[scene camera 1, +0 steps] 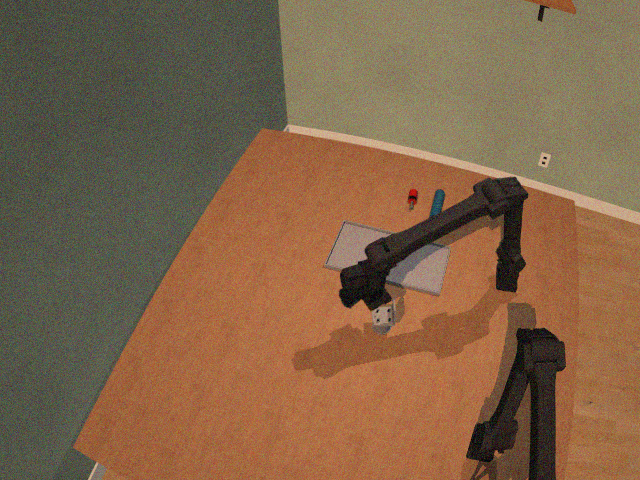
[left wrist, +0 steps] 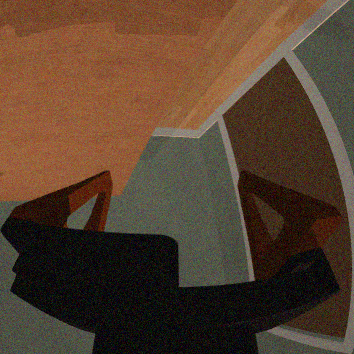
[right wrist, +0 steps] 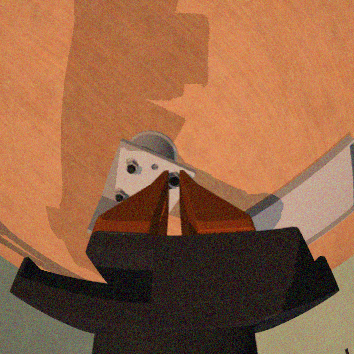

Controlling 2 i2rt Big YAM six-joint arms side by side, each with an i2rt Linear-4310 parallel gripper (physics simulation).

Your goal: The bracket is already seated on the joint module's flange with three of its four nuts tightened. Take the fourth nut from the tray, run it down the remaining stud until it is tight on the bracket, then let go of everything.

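Pixels of known places: left gripper, fingertip midpoint: [left wrist: 174, 177]; right gripper, fingertip midpoint: [scene camera 1: 371, 309] [right wrist: 173, 177]; left arm's base, link origin: [scene camera 1: 482, 443]; right arm's base, link origin: [scene camera 1: 506, 278].
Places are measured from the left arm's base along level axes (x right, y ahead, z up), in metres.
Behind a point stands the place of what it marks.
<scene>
The pale bracket [scene camera 1: 383, 314] {x 0.332, y 0.446, z 0.065 m} [right wrist: 142, 176] {x 0.316, y 0.453, z 0.066 m} sits on the grey round joint module [scene camera 1: 382, 329] {x 0.298, y 0.436, z 0.031 m} [right wrist: 159, 144] {x 0.315, y 0.472, z 0.028 m}, beside the tray [scene camera 1: 343, 248] {x 0.592, y 0.670, z 0.004 m} [right wrist: 325, 202] {x 0.611, y 0.625, z 0.004 m}. In the right wrist view, a nut [right wrist: 132, 167] {x 0.302, y 0.458, z 0.073 m} and a second nut [right wrist: 120, 197] {x 0.315, y 0.425, z 0.073 m} show on its left part; another corner is hidden behind my fingers. My right gripper [right wrist: 173, 177] {x 0.322, y 0.485, z 0.092 m} is over the bracket's near right corner, shut on a small dark nut [right wrist: 173, 180] {x 0.322, y 0.485, z 0.096 m} between its fingertips. How far that nut is down the stud is too small to tell. My left gripper [left wrist: 174, 177] {x -0.384, y 0.012, z 0.228 m} is open and empty, away from the bracket.
A red-handled screwdriver [scene camera 1: 412, 196] {x 0.908, y 0.491, z 0.034 m} and a blue cylinder [scene camera 1: 437, 202] {x 0.905, y 0.386, z 0.041 m} lie behind the tray. The right arm [scene camera 1: 434, 227] {x 0.405, y 0.351, z 0.429 m} reaches across the tray and hides part of it. The left arm [scene camera 1: 542, 413] {x -0.086, y -0.009, z 0.503 m} stands folded near the table's right edge.
</scene>
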